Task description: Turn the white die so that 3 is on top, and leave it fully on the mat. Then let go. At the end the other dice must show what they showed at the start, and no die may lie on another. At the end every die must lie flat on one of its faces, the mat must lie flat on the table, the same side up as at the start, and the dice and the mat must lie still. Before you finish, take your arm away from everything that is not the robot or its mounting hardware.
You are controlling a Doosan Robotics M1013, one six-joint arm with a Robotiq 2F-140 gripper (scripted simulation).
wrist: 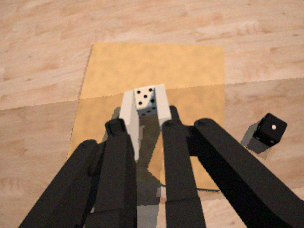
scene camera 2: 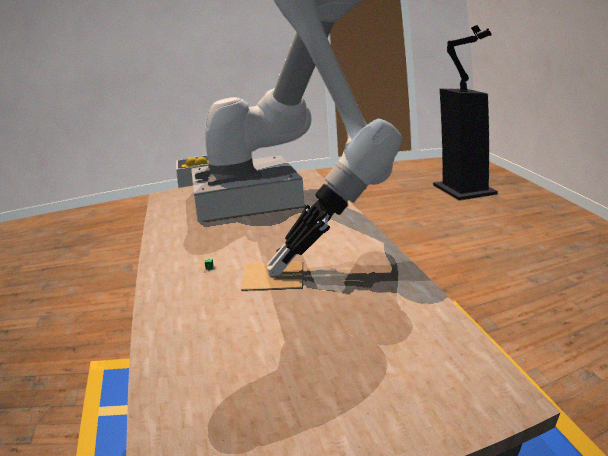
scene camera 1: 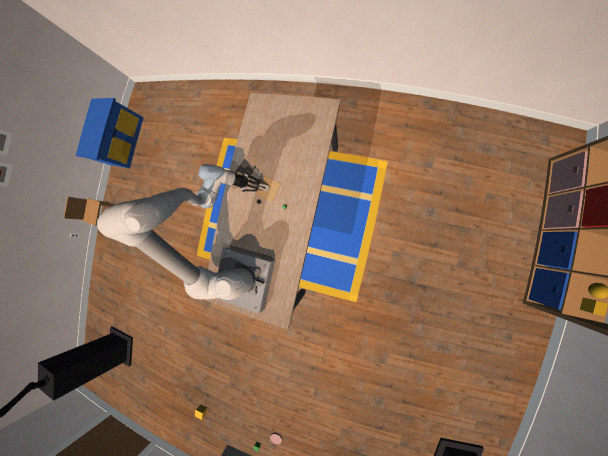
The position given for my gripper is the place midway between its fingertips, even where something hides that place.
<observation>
I see my gripper [scene camera 2: 272, 270], a tan mat [scene camera 2: 256, 277] and a black die [wrist: 270, 130].
The tan mat is seen too in the wrist view [wrist: 193, 76]. My gripper is seen too in the wrist view [wrist: 147, 101].
</observation>
